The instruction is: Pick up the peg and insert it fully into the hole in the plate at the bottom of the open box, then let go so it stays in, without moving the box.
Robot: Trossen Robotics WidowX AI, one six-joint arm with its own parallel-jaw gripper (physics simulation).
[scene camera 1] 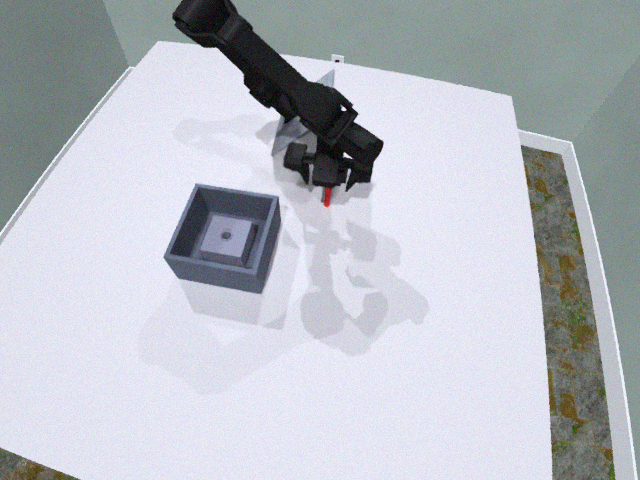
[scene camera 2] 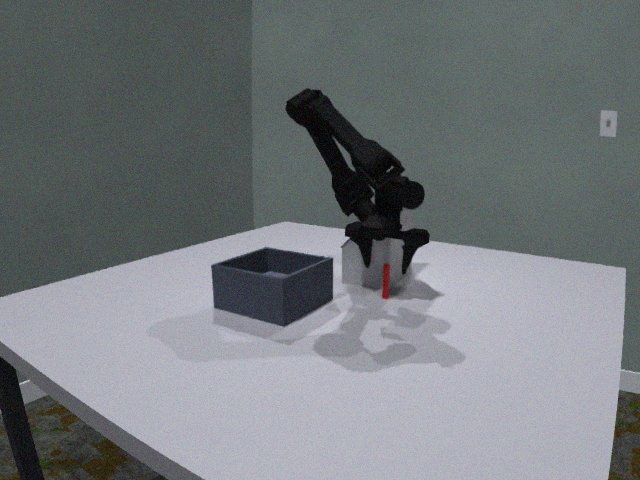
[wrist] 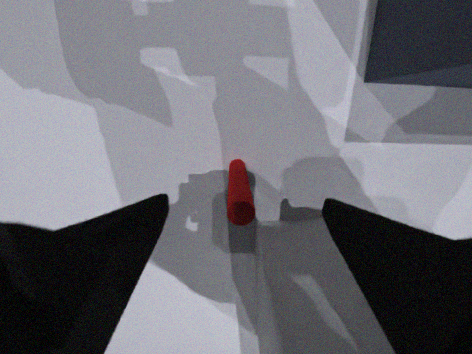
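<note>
The red peg stands upright on the white table to the right of the box in both scene views. My gripper is open, pointing down, with nothing held. In scene view 2, its fingertips are near the height of the peg's top. In the wrist view the peg shows between the two black fingers, slightly left of the middle. The open blue-grey box holds the light plate with a round hole near its middle. The peg's upper part is hidden in scene view 1.
A pale grey block-like base stands behind the gripper. The box walls rise above the plate on all sides. The white table carries shadows of the arm and box. The arm reaches over from the back.
</note>
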